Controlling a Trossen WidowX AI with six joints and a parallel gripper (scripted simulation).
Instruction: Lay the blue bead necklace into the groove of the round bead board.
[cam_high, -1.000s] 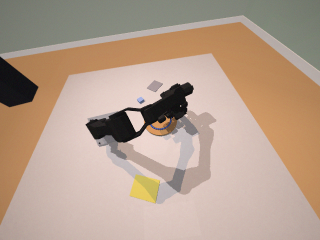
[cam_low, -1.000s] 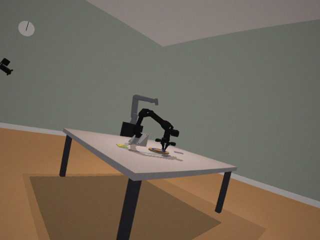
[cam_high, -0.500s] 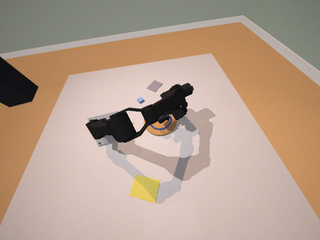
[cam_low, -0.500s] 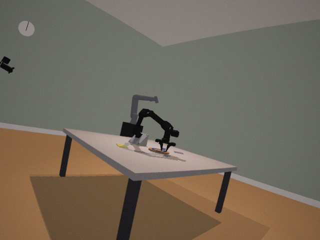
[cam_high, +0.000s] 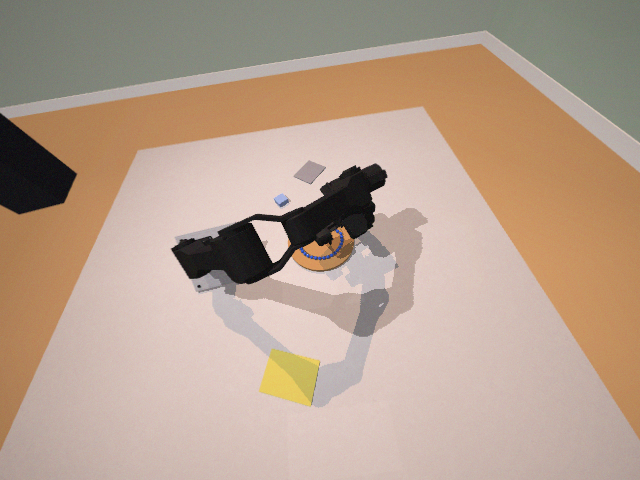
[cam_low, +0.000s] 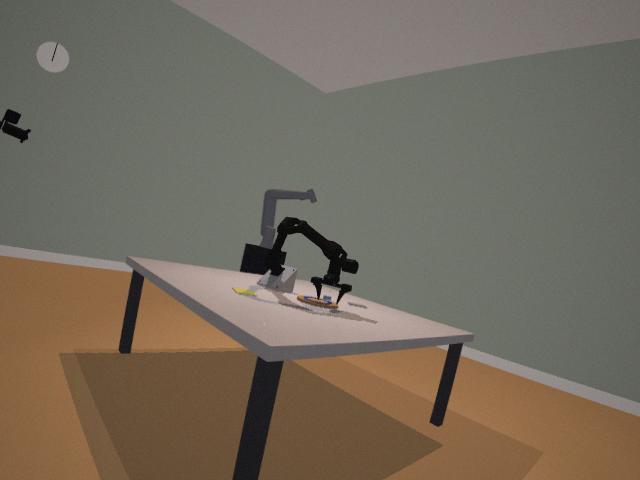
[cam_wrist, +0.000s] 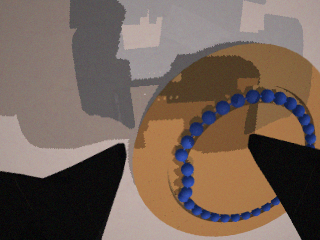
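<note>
The round bead board lies 6 cm behind my gripper tip, 1 cm to the left of it and 1 cm below it. Round my gripper tip: yellow square patch (31 cm to the right, 22 cm behind, 2 cm below); then flat grey tile (32 cm to the left, 2 cm below, 2 cm behind); then light blue cube (21 cm to the left, 15 cm behind, 1 cm below).
</note>
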